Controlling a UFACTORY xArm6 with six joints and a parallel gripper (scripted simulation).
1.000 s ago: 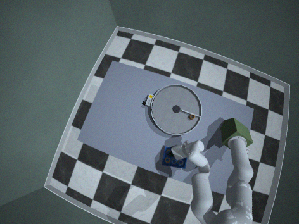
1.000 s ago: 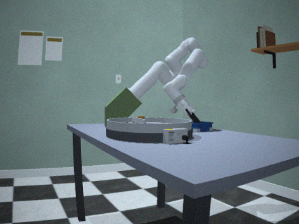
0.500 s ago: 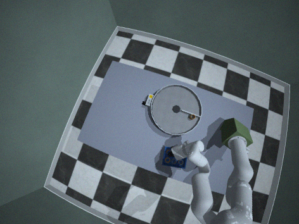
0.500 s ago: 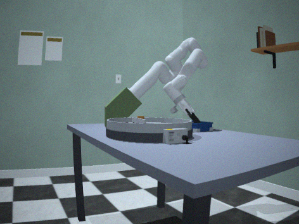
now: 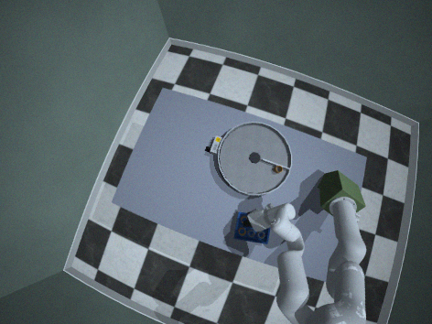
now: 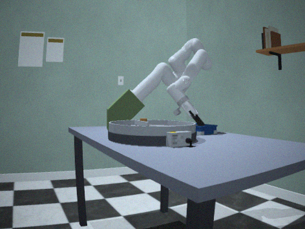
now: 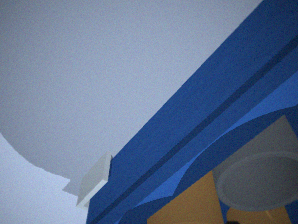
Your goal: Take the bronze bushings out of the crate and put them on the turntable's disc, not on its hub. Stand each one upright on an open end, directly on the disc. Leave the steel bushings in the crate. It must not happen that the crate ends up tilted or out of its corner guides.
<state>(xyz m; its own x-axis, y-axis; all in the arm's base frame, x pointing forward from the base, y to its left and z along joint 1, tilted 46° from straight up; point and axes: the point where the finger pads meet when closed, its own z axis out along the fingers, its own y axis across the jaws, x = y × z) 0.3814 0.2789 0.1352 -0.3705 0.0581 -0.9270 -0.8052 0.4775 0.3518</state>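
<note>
My hand is 50 mm past the blue crate, 10 mm to the right of it and 30 mm above it. From my hand the other things lie so: round turntable disc (130 mm ahead, 340 mm to the right, 10 mm below); turntable (140 mm ahead, 340 mm to the right, 10 mm below).
</note>
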